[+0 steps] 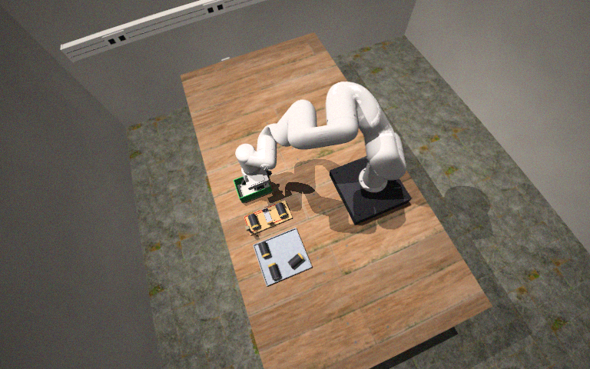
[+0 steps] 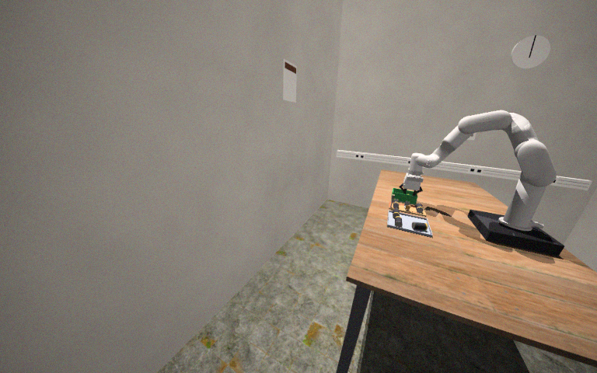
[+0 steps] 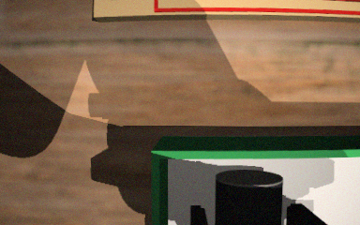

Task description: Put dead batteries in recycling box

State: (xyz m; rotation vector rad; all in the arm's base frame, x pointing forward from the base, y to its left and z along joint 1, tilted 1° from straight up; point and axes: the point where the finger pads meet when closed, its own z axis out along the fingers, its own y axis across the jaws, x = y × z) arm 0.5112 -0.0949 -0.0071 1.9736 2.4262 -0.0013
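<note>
My gripper is now 3 cm short of the green recycling box, 2 cm above it and 1 cm to the right of it. Round my hand: grey tray (34 cm to the left, 5 cm behind, 3 cm below).
</note>
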